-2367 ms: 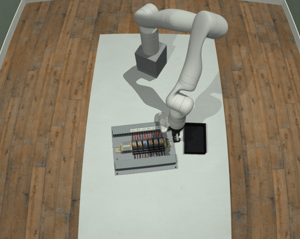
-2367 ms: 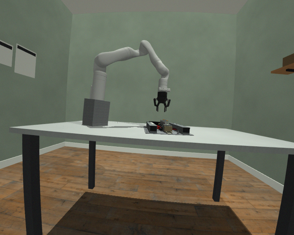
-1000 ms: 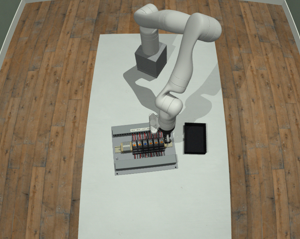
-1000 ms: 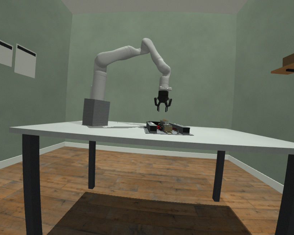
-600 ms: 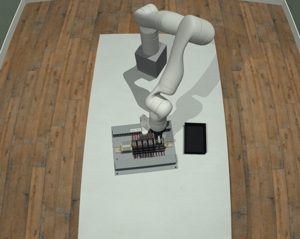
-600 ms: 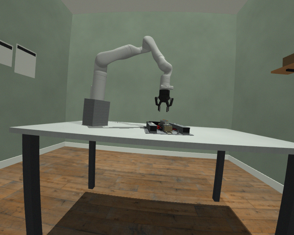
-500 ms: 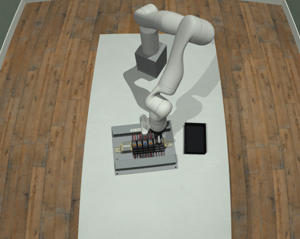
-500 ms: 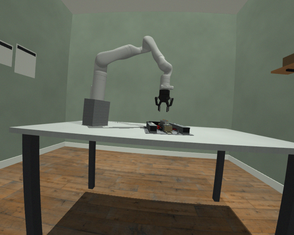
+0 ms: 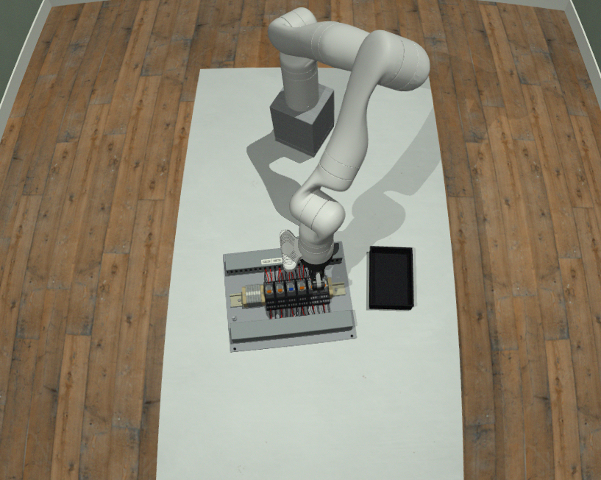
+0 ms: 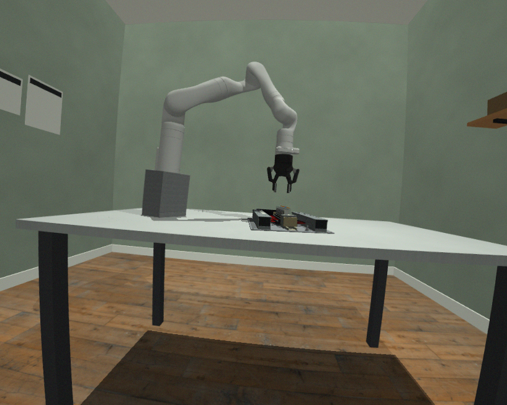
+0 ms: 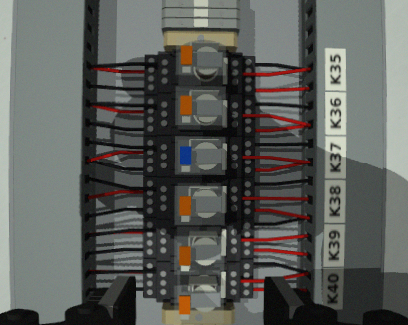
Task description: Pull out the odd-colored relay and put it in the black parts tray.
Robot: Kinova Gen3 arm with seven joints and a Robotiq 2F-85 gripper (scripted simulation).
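My gripper is now 1 cm short of the blue-button relay, 6 cm to the left of it and 9 cm above it. Round my hand: black parts tray 4 cm behind, 20 cm to the left, 13 cm below; grey relay panel 1 cm ahead, 7 cm to the right, 12 cm below.
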